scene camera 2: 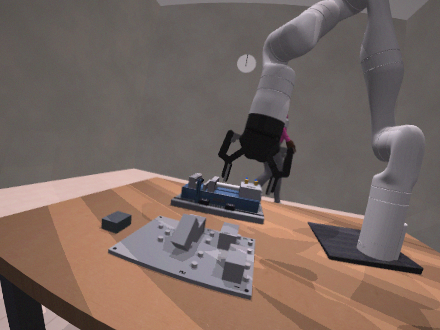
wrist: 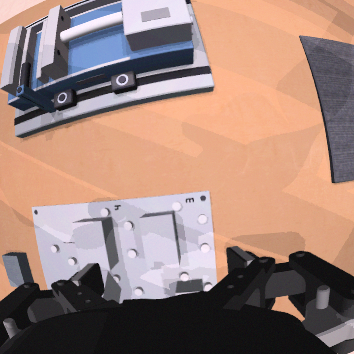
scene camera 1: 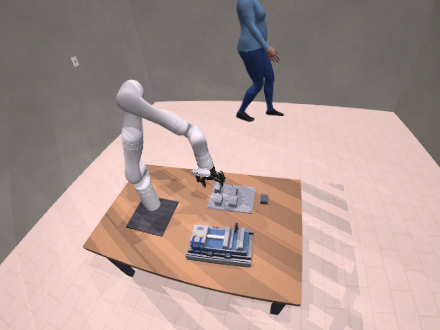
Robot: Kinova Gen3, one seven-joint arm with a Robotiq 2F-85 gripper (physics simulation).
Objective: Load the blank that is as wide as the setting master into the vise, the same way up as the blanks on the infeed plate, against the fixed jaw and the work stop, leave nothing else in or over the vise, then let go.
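Frame: origin at the arm's base, x ahead, y up, z right, level; millimetres.
Where they show: gripper, fingertip midpoint: (scene camera 2: 246,187) (wrist: 163,270) (scene camera 1: 213,186); arm's base, link origin: (scene camera 2: 374,252) (scene camera 1: 153,204).
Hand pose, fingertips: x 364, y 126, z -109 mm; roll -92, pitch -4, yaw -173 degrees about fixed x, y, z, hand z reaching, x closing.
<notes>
Each offset is from my fingertips to the top centre of the thing.
My gripper (scene camera 1: 213,184) (scene camera 2: 249,181) (wrist: 163,270) is open and empty, above the infeed plate {dz -55, dx +80, dy -131 mm} (scene camera 1: 246,206) (scene camera 2: 135,246) (wrist: 47,227). Three grey blanks show on the plate: a large one (scene camera 2: 189,231) (wrist: 91,242), one {dz -5, dx +16, dy -96 mm} (scene camera 2: 229,236) (wrist: 159,237) on the vise side, and one {dz -95, dx -16, dy -96 mm} (scene camera 2: 234,265) (wrist: 189,286) near a corner, partly hidden by the gripper in the wrist view. A dark grey block {dz -73, dx +262, dy -115 mm} (scene camera 1: 264,199) (scene camera 2: 116,221) (wrist: 17,269), probably the setting master, lies beside the plate. The blue vise {dz +251, dx +103, dy -40 mm} (scene camera 1: 212,245) (scene camera 2: 220,201) (wrist: 100,55) has its jaws apart, and no blank shows between them.
The work stop {dz +191, dx +166, dy -43 mm} (scene camera 1: 236,227) (wrist: 26,80) is an upright dark arm at the vise's jaw end. Small round pegs stand on the plate around the blanks. A dark mat (scene camera 1: 140,225) (scene camera 2: 330,250) (wrist: 340,110) lies under the arm's base. A person (scene camera 1: 255,55) is on the floor beyond the table.
</notes>
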